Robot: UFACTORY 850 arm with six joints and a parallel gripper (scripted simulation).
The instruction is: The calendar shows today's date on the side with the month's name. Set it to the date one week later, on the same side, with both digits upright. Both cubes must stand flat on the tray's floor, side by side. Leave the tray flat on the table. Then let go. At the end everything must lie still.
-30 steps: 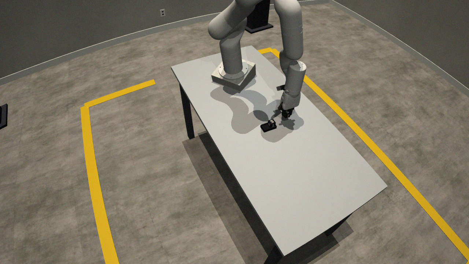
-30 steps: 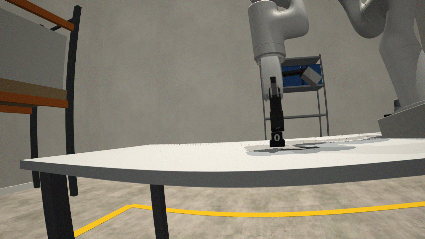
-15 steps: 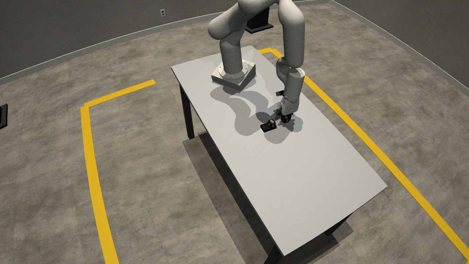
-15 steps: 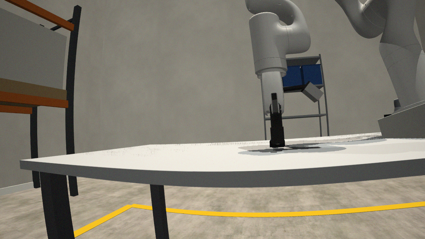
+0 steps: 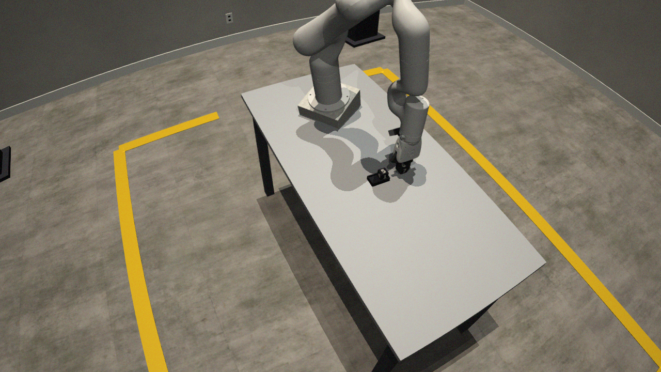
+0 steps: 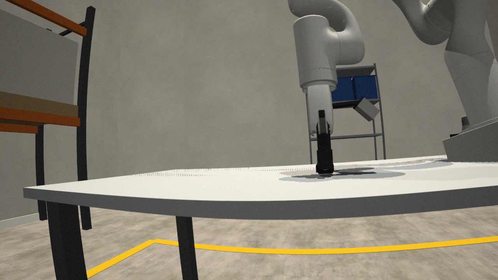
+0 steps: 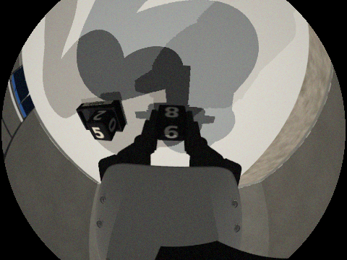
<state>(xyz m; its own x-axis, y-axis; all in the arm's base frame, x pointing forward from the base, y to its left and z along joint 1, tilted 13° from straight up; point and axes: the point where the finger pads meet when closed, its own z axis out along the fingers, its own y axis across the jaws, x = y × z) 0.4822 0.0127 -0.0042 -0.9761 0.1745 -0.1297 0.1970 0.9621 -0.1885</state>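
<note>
Now: hand 10 mm above the black cube. Round my hand: black tray (110 mm to the right, 20 mm below, 20 mm behind).
</note>
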